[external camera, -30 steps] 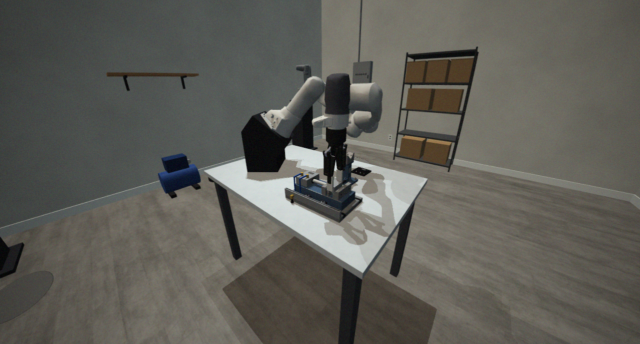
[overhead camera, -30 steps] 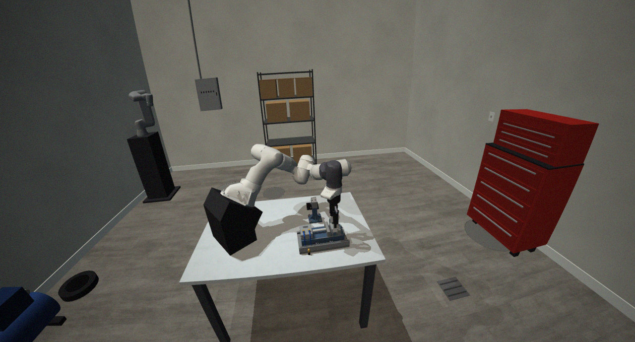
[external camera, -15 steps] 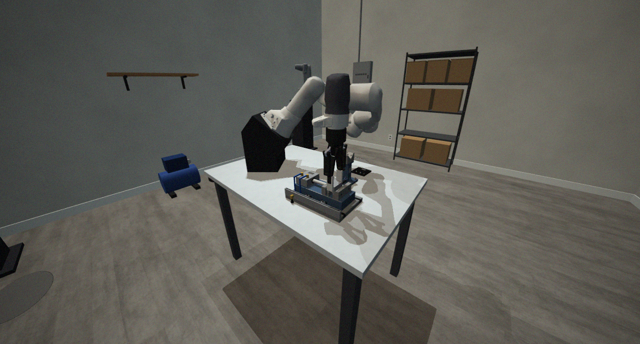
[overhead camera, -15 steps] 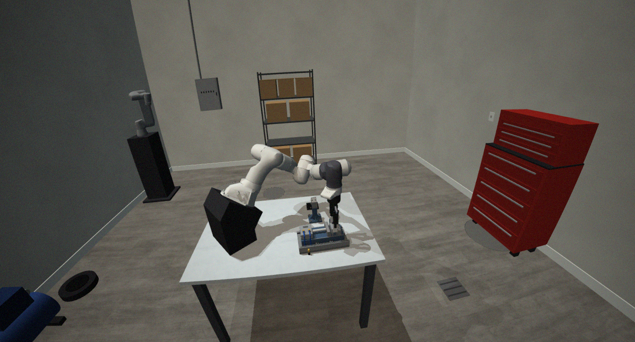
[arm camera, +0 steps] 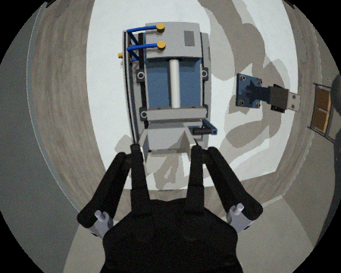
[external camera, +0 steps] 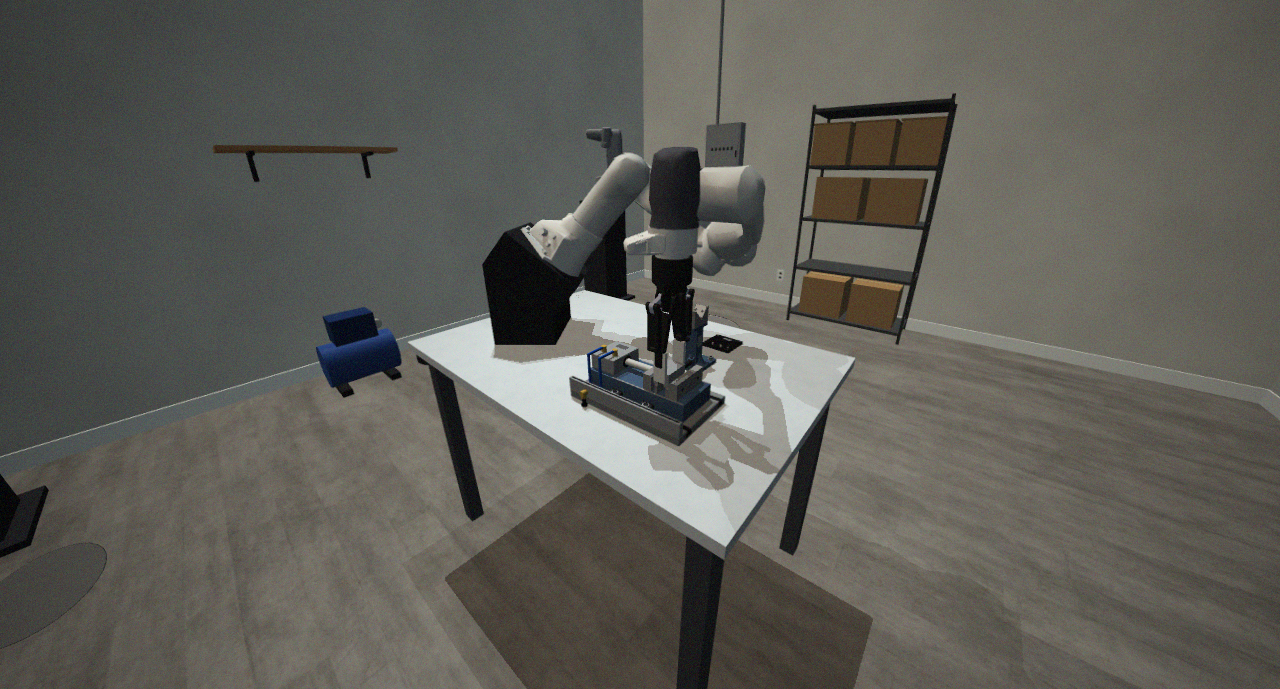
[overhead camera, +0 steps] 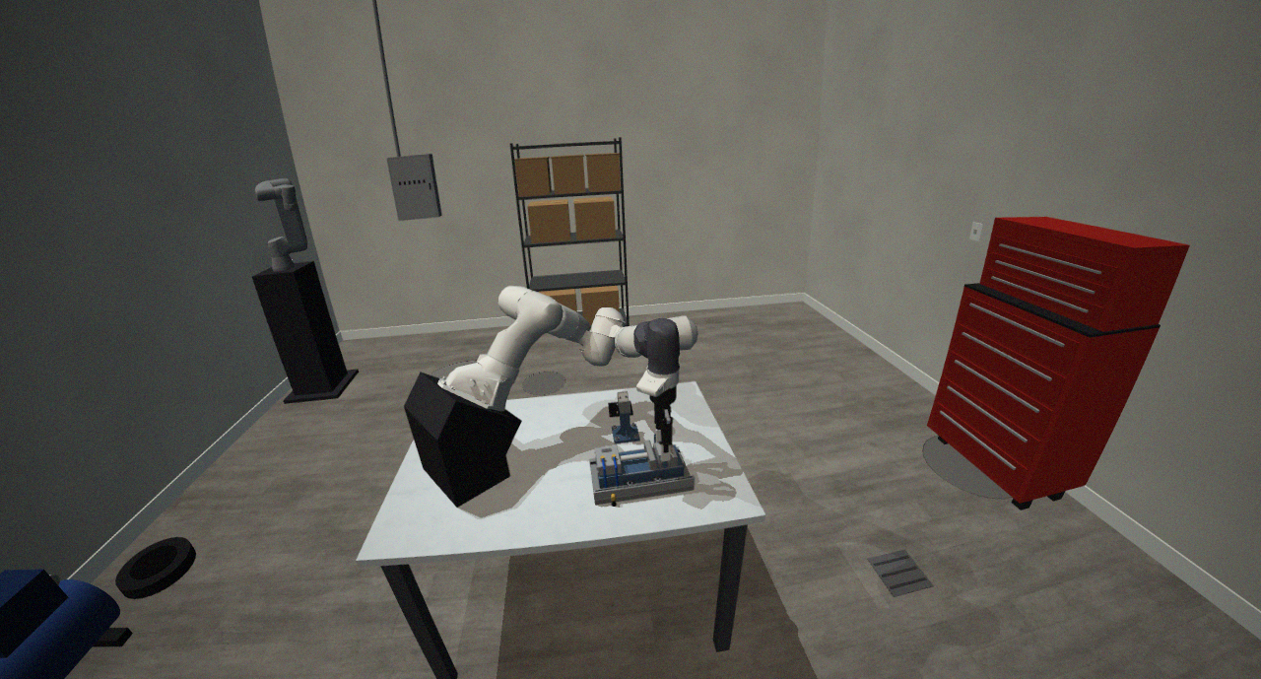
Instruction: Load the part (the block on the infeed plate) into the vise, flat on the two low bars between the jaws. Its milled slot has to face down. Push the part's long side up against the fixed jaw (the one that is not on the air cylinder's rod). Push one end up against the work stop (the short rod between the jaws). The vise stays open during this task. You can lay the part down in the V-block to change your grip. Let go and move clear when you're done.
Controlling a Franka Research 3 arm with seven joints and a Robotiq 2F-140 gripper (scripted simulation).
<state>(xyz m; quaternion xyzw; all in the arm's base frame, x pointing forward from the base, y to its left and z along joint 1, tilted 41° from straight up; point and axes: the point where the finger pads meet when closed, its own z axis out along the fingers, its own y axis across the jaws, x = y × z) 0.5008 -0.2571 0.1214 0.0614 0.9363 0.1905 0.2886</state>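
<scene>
Now: hand 30 mm above the part. Round my hand: black infeed plate (400 mm to the left, 120 mm below, 70 mm behind).
</scene>
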